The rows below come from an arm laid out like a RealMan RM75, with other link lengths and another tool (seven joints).
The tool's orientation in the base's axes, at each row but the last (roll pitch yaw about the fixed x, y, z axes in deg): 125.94 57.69 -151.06; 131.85 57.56 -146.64; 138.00 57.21 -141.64; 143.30 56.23 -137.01
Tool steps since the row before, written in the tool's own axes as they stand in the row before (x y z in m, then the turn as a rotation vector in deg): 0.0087 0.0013 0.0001 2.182 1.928 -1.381; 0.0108 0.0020 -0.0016 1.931 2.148 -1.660; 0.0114 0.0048 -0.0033 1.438 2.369 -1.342; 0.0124 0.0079 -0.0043 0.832 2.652 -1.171
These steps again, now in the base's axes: -0.0052 -0.0019 -0.0068 -2.781 -1.522 -0.577; -0.0067 -0.0043 -0.0077 -2.882 -1.662 -0.177; -0.0094 -0.0057 -0.0065 -2.848 -1.154 0.190; -0.0126 -0.0066 -0.0058 -2.846 -0.702 0.711
